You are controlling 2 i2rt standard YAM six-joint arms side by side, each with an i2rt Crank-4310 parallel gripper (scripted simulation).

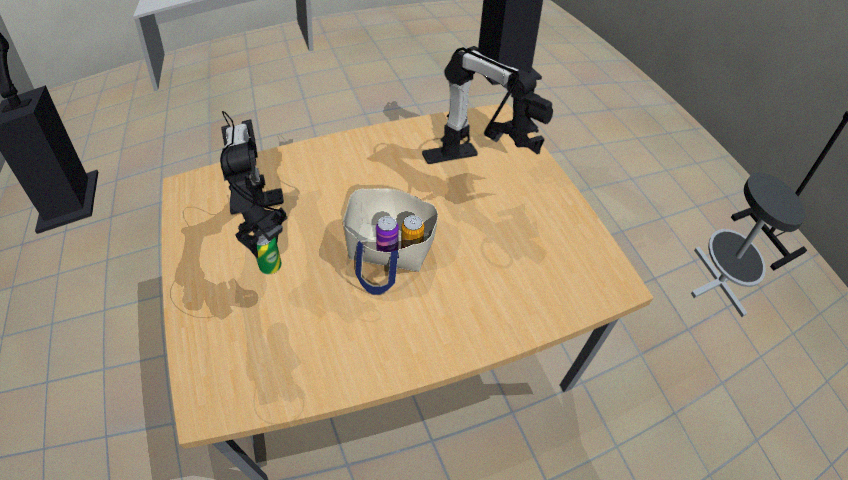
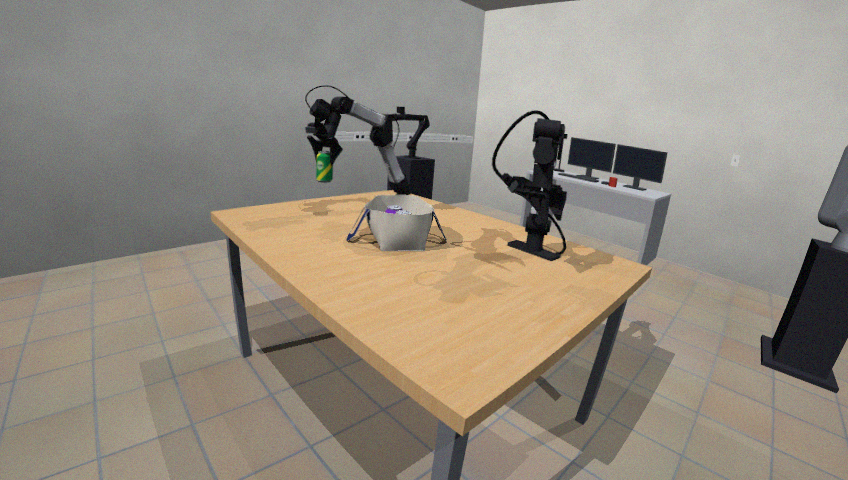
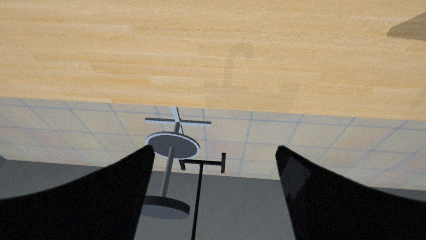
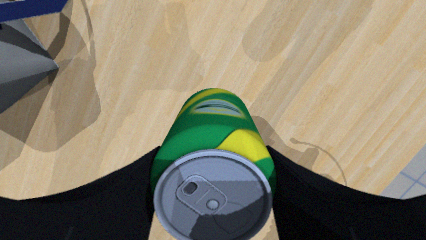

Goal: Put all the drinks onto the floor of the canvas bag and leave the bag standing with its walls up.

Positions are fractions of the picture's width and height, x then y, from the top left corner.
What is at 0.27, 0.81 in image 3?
My left gripper.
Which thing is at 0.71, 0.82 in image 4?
My right gripper.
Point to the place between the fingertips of my left gripper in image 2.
At 0.65, 0.46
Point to a canvas bag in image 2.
0.46, 0.48
